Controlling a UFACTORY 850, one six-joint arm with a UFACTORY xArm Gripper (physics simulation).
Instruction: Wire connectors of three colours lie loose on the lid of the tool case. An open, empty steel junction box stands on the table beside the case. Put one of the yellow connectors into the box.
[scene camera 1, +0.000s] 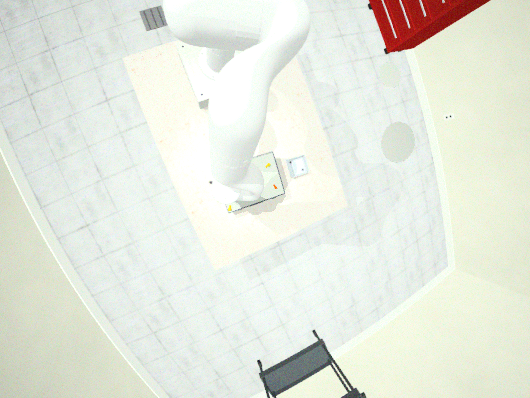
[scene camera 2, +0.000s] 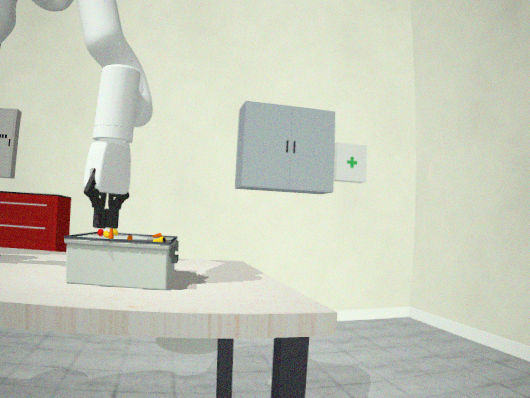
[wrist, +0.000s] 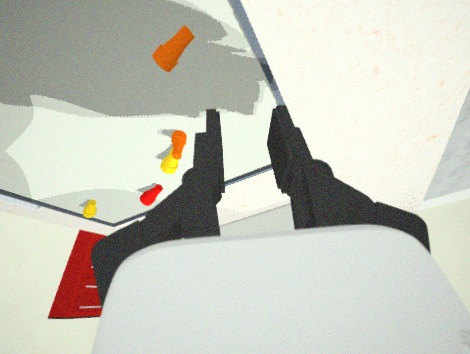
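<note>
The gripper (scene camera 2: 105, 226) (wrist: 246, 109) is open and empty above the lid (scene camera 1: 270, 177) (wrist: 100, 150) of the pale tool case (scene camera 2: 120, 265), close to a lid edge in the wrist view; the arm hides it in scene camera 1. One yellow connector (wrist: 169, 164) touches an orange connector (wrist: 178, 144), left of the fingers in the wrist view. Another yellow connector (wrist: 90, 209) lies near the lid's far corner. A yellow connector (scene camera 1: 229, 208) (scene camera 2: 159, 239) lies at another lid corner. The junction box (scene camera 1: 298, 166) stands beside the case, open and empty; it does not show in the wrist view.
A red connector (wrist: 151, 195) (scene camera 2: 100, 232) and a larger-looking orange connector (wrist: 173, 48) lie on the lid. The lid has a raised dark rim. The case stands on the pale table (scene camera 1: 235, 240) (scene camera 2: 225, 295). A red drawer cabinet (scene camera 1: 425, 30) (scene camera 2: 35, 220) (wrist: 75, 280) stands away from the table.
</note>
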